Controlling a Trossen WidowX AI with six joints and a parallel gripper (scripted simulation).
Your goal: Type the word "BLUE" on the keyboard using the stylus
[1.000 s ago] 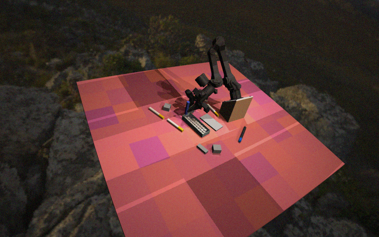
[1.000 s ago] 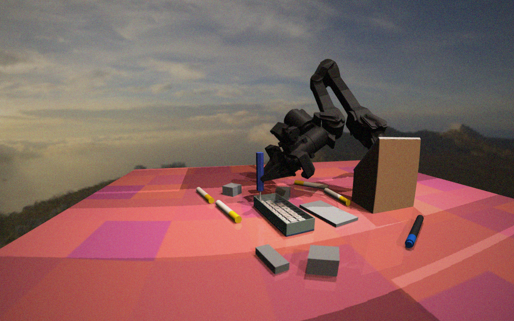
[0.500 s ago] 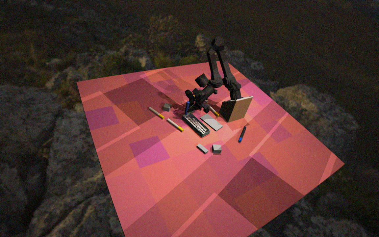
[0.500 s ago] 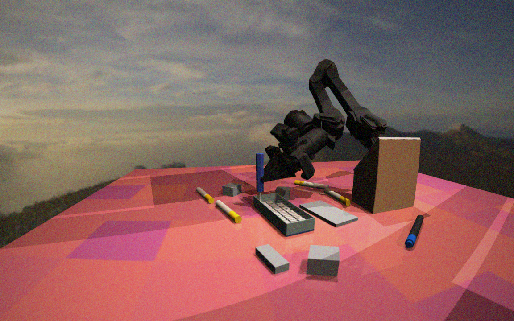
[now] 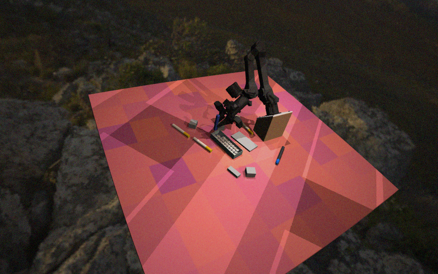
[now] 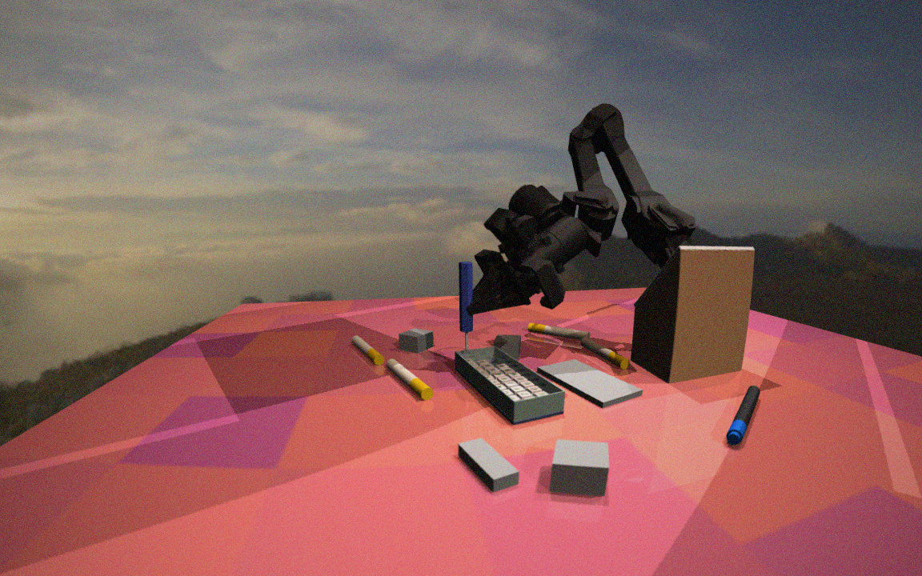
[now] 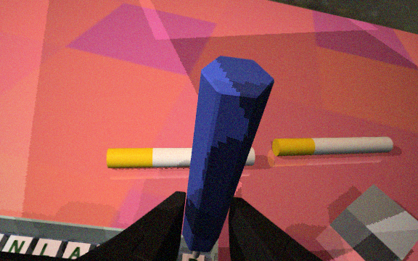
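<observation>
My gripper tip is 14 cm past the flat grey plate, 9 cm to the right of it and 8 cm above it. Also, from my gripper tip: stylus: 2 cm below; blue-capped marker: 27 cm to the left, 23 cm behind, 8 cm below.
</observation>
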